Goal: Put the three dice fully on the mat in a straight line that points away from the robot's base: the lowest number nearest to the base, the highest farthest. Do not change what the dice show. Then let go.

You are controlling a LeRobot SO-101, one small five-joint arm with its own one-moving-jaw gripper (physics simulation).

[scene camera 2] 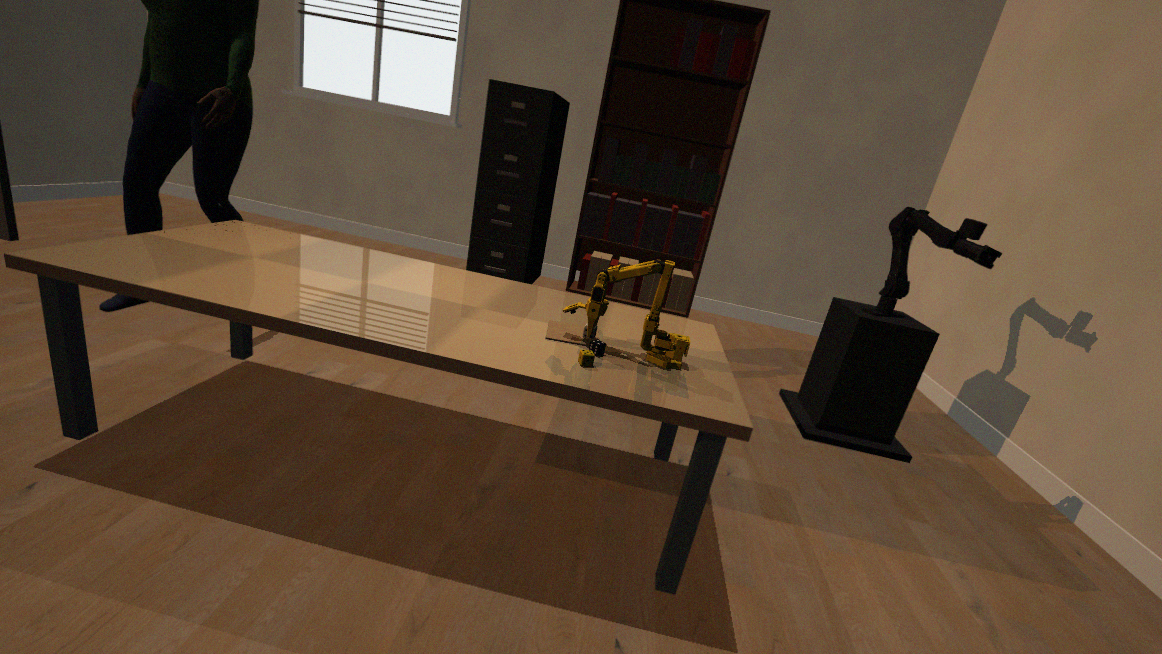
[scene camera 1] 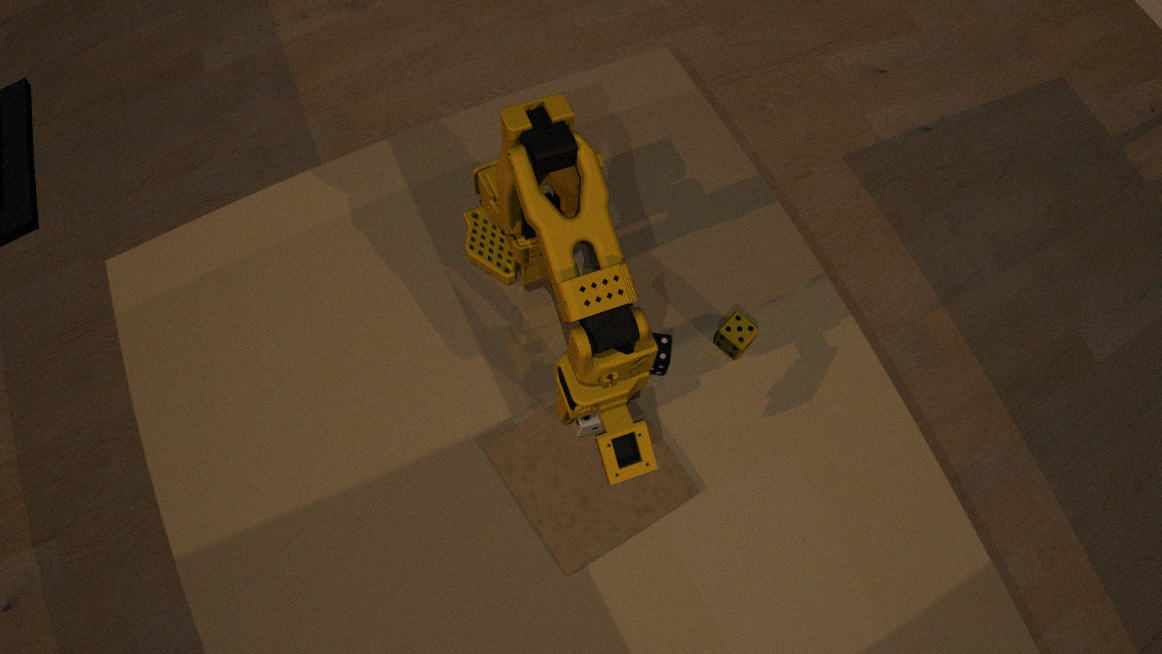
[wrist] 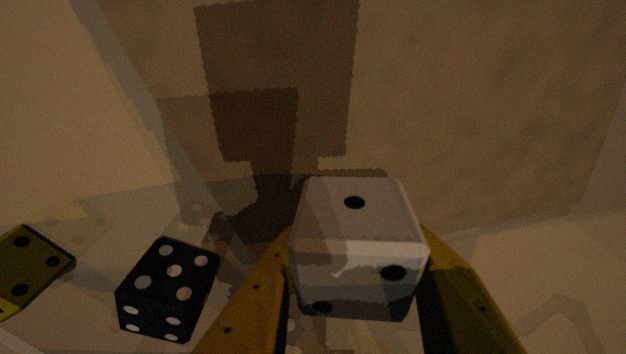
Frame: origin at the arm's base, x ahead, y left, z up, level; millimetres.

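Seen in the pictures: hand, tool point: (scene camera 2: 589, 335) (wrist: 303, 238); arm's base, link origin: (scene camera 2: 656, 358) (scene camera 1: 526, 253).
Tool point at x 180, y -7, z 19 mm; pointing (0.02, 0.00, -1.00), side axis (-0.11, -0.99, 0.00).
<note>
Pixels of each thing's top centre, then the offset from my tool point to it. Level surfaces: height alone.
- white die, top centre: (wrist: 362, 297) (scene camera 1: 590, 406) (scene camera 2: 591, 325) 2 mm ahead, 15 mm right, 22 mm up
- brown mat, top centre: (wrist: 394, 66) (scene camera 1: 590, 469) (scene camera 2: 573, 332) 45 mm ahead, 33 mm right, 15 mm down
- black die, top centre: (wrist: 152, 324) (scene camera 1: 655, 347) (scene camera 2: 598, 342) 28 mm back, 66 mm left, 11 mm up
- yellow die, top centre: (scene camera 1: 739, 328) (scene camera 2: 587, 352) 10 mm back, 147 mm left, 11 mm up
- table, surface height: 19 mm down
The white die (scene camera 1: 589, 425) (wrist: 356, 245) is between the two jaws of my gripper (scene camera 2: 589, 334), which is shut on it. It is low over the base-side part of the brown mat (scene camera 1: 569, 519) (wrist: 500, 125); I cannot tell if it touches. Its faces in the wrist view show one and two pips. The black die (scene camera 1: 662, 354) (scene camera 2: 596, 347) (wrist: 170, 287) stands on the table beside the mat, partly hidden by the arm in scene camera 1; its faces show five and four. The yellow die (scene camera 1: 736, 331) (scene camera 2: 586, 357) (wrist: 30, 265) stands farther out, off the mat, five on top.
The yellow arm's base (scene camera 1: 487, 243) (scene camera 2: 668, 353) stands on the table (scene camera 1: 308, 341) (scene camera 2: 487, 349). The black die is near the mat's side, between the mat and the yellow die. A person, a cabinet, a bookshelf and a dark robot on a pedestal stand beyond the table.
</note>
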